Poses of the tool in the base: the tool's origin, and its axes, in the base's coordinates. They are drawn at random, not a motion.
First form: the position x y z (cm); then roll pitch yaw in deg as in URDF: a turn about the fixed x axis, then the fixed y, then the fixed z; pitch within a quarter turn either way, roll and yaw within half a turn.
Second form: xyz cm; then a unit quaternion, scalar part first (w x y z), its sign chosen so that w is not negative. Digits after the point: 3 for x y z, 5 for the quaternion.
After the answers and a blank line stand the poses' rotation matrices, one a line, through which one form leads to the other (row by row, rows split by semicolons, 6 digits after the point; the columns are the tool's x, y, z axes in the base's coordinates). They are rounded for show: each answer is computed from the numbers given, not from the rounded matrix.
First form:
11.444, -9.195, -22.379, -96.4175, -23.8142, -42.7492
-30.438, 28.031, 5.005, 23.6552, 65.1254, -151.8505
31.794, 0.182, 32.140, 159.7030, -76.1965, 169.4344
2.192, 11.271, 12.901, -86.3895, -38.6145, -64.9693
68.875, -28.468, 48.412, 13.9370, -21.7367, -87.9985
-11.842, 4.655, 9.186, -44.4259, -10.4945, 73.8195
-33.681, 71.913, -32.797, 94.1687, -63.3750, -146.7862
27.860, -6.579, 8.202, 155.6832, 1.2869, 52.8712
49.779, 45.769, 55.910, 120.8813, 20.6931, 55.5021
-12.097, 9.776, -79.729, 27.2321, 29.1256, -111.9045
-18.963, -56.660, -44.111, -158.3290, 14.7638, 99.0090
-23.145, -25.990, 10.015, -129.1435, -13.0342, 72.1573
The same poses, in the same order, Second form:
11.444, -9.195, -22.379, 0.55116, -0.72947, 0.13785, -0.38091
-30.438, 28.031, 5.005, 0.09360, 0.55299, -0.03945, -0.82697
31.794, 0.182, 32.140, 0.59201, -0.17958, -0.76134, -0.19399
2.192, 11.271, 12.901, 0.45883, -0.67437, 0.14361, -0.56043
68.875, -28.468, 48.412, 0.71712, -0.04430, -0.21740, -0.66069
-11.842, 4.655, 9.186, 0.75790, -0.25017, -0.29379, 0.52601
-33.681, 71.913, -32.797, 0.53425, -0.16465, -0.69941, -0.44530
27.860, -6.579, 8.202, 0.19347, 0.87424, 0.43730, 0.08393
49.779, 45.769, 55.910, 0.50223, 0.71602, 0.47685, 0.08772
-12.097, 9.776, -79.729, 0.47762, 0.33005, -0.05197, -0.81255
-18.963, -56.660, -44.111, 0.02510, -0.65089, -0.72502, 0.22372
-23.145, -25.990, 10.015, 0.40515, -0.69650, -0.56780, 0.16838

0.671811 0.218775 0.707678; -0.620998 -0.354437 0.699096; 0.403772 -0.909127 -0.102256
-0.370881 0.111179 -0.922001; -0.198444 -0.979365 -0.038271; -0.907231 0.168772 0.385291
-0.234548 0.503133 -0.831772; 0.043749 0.860237 0.508014; 0.971120 0.082765 -0.223778
0.330597 0.320584 0.887655; -0.707978 -0.537698 0.457873; 0.624077 -0.779812 0.049205
0.032442 0.966854 -0.253262; -0.928329 0.123042 0.350808; 0.370342 0.223729 0.901550
0.274003 -0.650339 -0.708507; 0.944324 0.321456 0.070136; 0.182141 -0.688277 0.702210
-0.374936 0.706117 -0.600684; -0.245480 0.549201 0.798823; 0.893959 0.446964 -0.032577
0.603457 0.732130 0.315952; 0.797080 -0.542685 -0.264872; -0.022459 0.411678 -0.911053
0.529837 0.594766 0.604588; 0.770978 -0.040762 -0.635555; -0.353362 0.802865 -0.480149
-0.325889 0.741879 -0.586013; -0.810490 -0.538355 -0.230823; -0.486726 0.399735 0.776730
-0.151420 0.932591 -0.327637; 0.955056 0.052578 -0.291726; -0.254835 -0.357085 -0.898638
0.298510 0.654497 -0.694640; 0.927376 -0.026920 0.373161; 0.225533 -0.755585 -0.615001

